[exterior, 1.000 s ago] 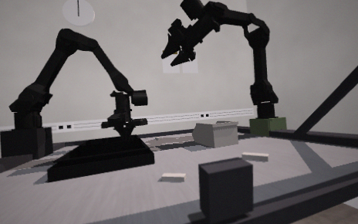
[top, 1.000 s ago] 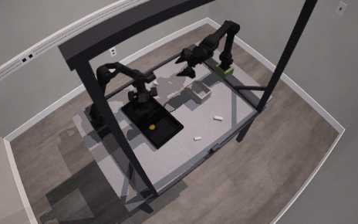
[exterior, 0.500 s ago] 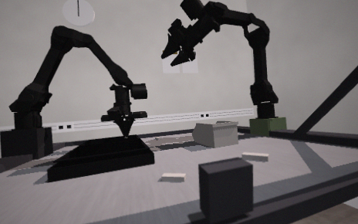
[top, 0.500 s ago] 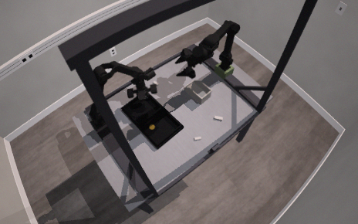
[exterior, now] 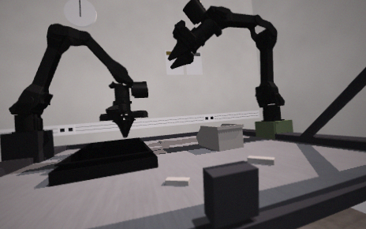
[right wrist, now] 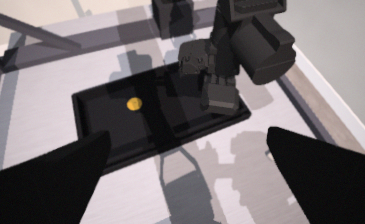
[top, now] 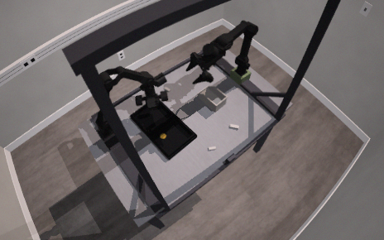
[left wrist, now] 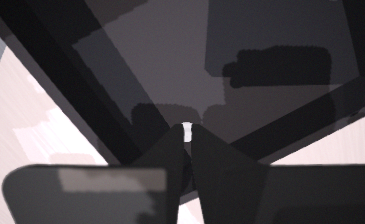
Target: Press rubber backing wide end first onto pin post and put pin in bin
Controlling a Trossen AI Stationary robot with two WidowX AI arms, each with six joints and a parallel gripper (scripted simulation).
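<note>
Now: left hand 19 cm past the pin, 3 cm to the right of it and 7 cm above it. From my left hand the other things lie so: light grey bin 11 cm behind, 34 cm to the right, 4 cm below; then rubber backing 3 cm below; then black tray 13 cm behind, 1 cm to the left, 7 cm below.
</note>
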